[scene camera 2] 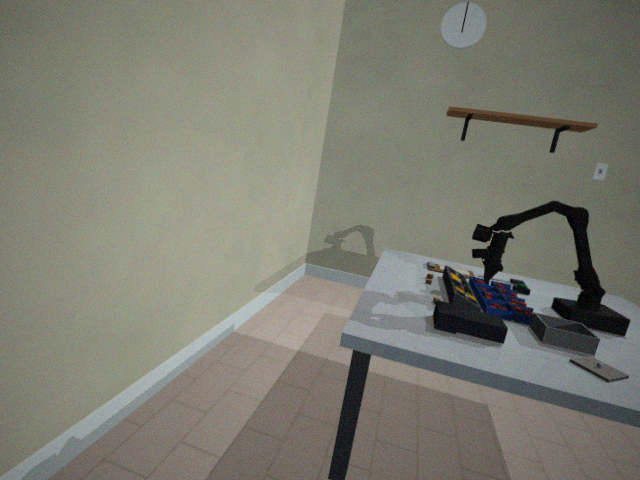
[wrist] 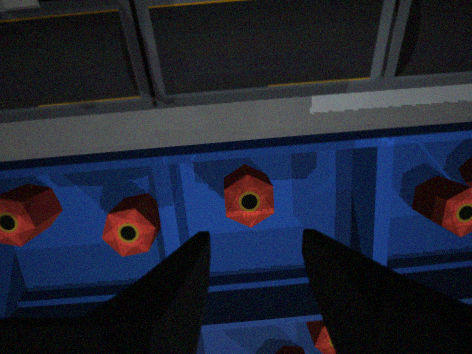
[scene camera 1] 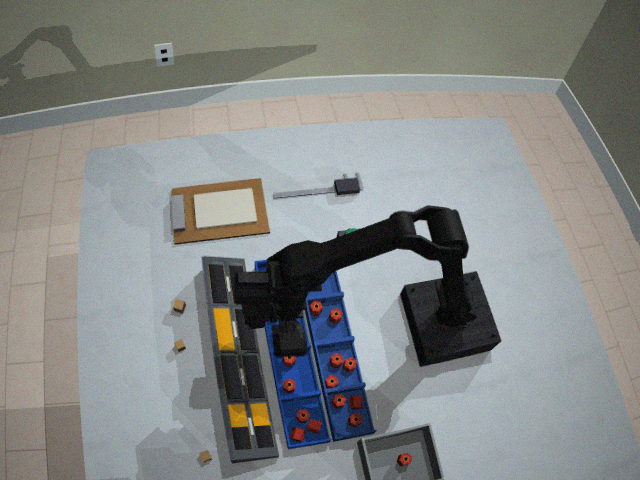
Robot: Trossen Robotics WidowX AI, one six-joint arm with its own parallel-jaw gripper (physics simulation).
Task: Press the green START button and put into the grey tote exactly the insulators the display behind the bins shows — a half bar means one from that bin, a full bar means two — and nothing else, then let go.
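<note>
My gripper (wrist: 256, 241) (scene camera 2: 486, 280) is open with nothing between its fingers, low over the left row of blue bins. An orange-red insulator (wrist: 249, 200) lies in the bin in front of the fingertips; neighbouring bins hold others, such as one insulator (wrist: 129, 232) (scene camera 1: 289, 384). The display (scene camera 1: 213, 330) shows a full yellow bar (scene camera 1: 223, 329) in the left column, second from the top, and two half bars (scene camera 1: 238, 414) (scene camera 1: 260, 413) at the bottom. The grey tote (scene camera 1: 436, 450) (scene camera 2: 568, 338) holds one insulator (scene camera 1: 404, 458). The green START button (scene camera 1: 351, 230) is partly hidden by the arm.
Red blocks (scene camera 1: 313, 426) (scene camera 1: 355, 401) lie in the lowest bins. Small wooden cubes (scene camera 1: 178, 305) (scene camera 1: 205, 456) lie left of the display. A clipboard (scene camera 1: 263, 206) and a caliper (scene camera 1: 346, 186) lie at the far side. A black box (scene camera 2: 467, 322) and a flat plate (scene camera 2: 612, 373) are near the table edge.
</note>
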